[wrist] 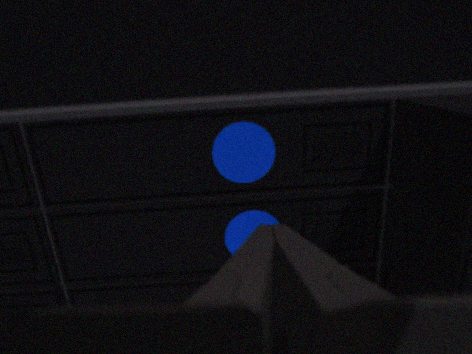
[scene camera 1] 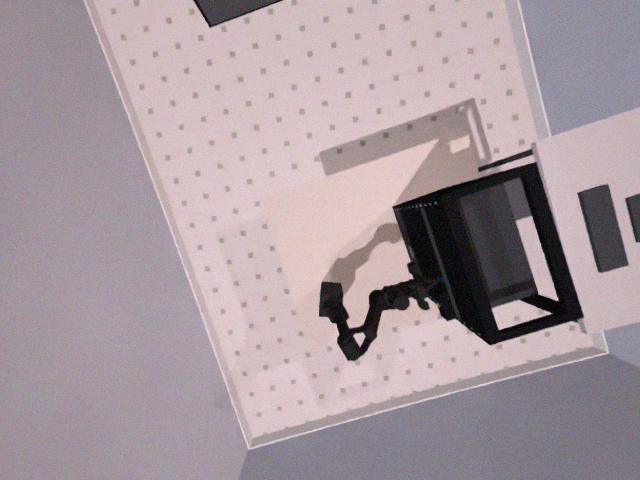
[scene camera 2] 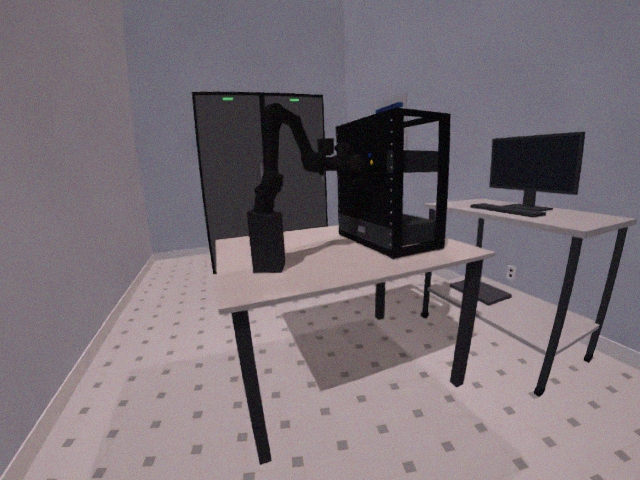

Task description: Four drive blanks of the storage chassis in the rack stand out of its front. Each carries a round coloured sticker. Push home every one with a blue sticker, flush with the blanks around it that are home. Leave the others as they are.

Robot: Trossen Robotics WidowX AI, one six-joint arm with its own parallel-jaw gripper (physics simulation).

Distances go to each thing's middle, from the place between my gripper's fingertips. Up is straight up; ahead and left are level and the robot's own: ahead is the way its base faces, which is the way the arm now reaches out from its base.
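Labels:
There is the black rack [scene camera 1: 465, 235], and I see that it sits 10 cm below my hand, 15 cm ahead of it and 5 cm to the left of it.

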